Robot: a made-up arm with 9 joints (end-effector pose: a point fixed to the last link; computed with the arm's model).
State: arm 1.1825 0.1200 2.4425 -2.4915 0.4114 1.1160 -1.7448 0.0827 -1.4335
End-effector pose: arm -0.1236 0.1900 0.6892 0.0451 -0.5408 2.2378
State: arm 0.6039 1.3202 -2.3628 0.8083 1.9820 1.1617 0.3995 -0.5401 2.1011
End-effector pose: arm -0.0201 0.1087 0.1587 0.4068 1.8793 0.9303
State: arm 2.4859 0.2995 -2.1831 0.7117 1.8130 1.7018 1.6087 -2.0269 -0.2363
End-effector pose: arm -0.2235 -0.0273 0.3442 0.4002 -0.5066 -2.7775
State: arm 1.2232 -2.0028 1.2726 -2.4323 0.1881 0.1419 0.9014 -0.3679 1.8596
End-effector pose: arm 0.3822 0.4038 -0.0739 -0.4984 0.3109 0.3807
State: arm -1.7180 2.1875 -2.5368 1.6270 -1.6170 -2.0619 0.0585 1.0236 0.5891
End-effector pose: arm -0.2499 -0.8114 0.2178 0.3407 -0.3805 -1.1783
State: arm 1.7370 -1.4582 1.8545 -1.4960 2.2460 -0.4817 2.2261 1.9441 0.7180
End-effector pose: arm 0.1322 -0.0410 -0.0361 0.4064 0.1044 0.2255
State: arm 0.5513 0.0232 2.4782 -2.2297 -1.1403 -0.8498 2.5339 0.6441 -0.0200
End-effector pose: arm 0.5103 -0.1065 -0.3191 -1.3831 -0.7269 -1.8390
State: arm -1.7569 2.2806 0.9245 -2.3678 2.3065 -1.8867 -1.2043 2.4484 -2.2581
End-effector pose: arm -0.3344 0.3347 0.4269 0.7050 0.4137 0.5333
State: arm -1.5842 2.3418 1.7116 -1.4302 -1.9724 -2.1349 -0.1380 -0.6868 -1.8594
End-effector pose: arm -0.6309 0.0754 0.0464 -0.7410 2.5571 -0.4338
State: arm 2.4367 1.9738 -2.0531 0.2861 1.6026 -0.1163 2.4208 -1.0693 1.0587
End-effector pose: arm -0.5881 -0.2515 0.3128 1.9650 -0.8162 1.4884
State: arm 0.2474 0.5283 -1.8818 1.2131 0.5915 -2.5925 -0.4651 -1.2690 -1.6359
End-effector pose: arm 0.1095 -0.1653 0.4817 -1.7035 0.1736 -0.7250
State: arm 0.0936 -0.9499 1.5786 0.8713 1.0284 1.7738 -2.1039 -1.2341 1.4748
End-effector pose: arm 0.4010 -0.1796 -0.4584 -1.0175 0.3436 -0.4698
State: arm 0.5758 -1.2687 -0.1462 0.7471 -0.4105 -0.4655 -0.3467 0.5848 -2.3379
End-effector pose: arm 0.6177 0.4686 -0.5365 -1.5088 -1.5158 0.5858
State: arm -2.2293 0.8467 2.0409 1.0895 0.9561 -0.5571 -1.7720 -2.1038 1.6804
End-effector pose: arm 0.0286 0.5194 -0.4837 1.4205 -0.2351 0.5191
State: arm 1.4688 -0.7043 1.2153 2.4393 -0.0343 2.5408 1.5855 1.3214 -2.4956
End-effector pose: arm 0.3247 -0.4891 0.0738 1.4846 -2.4713 -1.0311
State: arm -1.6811 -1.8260 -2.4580 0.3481 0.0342 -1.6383 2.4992 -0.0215 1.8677
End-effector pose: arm -1.4780 0.4989 -0.0902 -0.4912 2.5637 -1.1523
